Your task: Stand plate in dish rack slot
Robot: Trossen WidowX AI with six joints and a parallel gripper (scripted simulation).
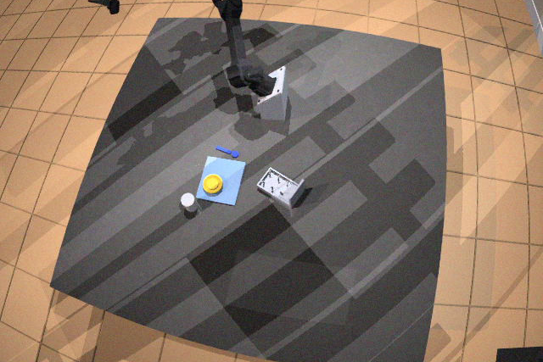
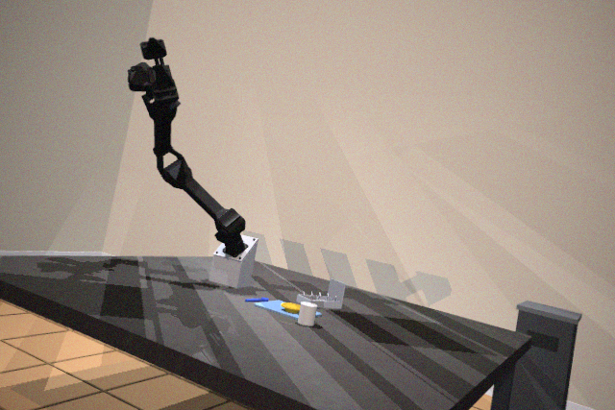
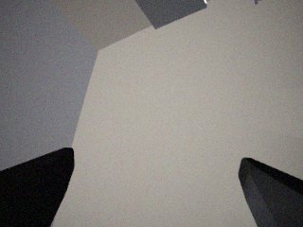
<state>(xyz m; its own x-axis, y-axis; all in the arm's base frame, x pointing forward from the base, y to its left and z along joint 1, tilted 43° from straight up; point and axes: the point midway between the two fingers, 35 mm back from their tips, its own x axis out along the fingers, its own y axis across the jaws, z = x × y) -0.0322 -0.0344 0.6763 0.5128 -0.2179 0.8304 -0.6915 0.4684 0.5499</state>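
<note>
My gripper tip is 600 mm above the yellow plate, 410 mm to the right of it and 260 mm short of it. Round my gripper tip: white cup (590 mm below, 360 mm to the left, 350 mm ahead); light blue mat (610 mm below, 430 mm to the left, 240 mm ahead); dish rack (620 mm to the left, 590 mm below, 220 mm ahead).
</note>
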